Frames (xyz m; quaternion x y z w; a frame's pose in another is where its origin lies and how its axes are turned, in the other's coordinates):
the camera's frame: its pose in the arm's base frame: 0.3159 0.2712 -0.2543 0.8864 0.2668 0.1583 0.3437
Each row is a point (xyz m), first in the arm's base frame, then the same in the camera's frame.
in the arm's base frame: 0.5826 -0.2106 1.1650
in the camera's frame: 0.0731 1.3811 -0.6363
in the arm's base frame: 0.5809 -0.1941 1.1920
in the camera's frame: 0.0839 1.3890 -0.6650
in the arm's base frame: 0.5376 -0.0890 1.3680
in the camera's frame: 0.1272 1.4300 -0.8658
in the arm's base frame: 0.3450 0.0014 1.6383
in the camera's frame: 0.0506 1.4912 -1.1955
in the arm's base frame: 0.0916 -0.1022 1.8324
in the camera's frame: -0.1955 1.5980 -1.3973
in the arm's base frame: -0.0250 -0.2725 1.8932
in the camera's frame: -0.3828 1.7035 -1.4054
